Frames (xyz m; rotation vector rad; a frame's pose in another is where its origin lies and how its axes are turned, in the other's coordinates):
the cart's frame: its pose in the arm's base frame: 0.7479 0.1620 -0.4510 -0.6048 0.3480 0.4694
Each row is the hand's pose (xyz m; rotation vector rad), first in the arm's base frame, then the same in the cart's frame.
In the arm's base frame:
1: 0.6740 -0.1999 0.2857 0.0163 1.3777 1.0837
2: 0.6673 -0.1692 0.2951 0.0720 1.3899 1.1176
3: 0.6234 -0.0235 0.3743 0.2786 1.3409 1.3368
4: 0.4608 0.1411 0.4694 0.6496 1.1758 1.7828
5: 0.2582 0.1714 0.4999 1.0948 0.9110 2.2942
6: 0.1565 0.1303 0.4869 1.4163 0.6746 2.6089
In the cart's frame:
1: -0.5024 -0.5620 0.3329 0.5415 0.6500 1.0033
2: -0.5025 -0.5407 0.3578 0.5812 0.6430 1.0500
3: -0.5282 -0.4490 0.5005 0.6898 0.5106 1.2792
4: -0.6545 -0.2897 0.6463 0.8323 0.2058 1.7341
5: -0.8284 -0.1774 0.6530 0.9434 -0.1831 2.2786
6: -0.9210 -0.1488 0.6000 0.9946 -0.4718 2.6395

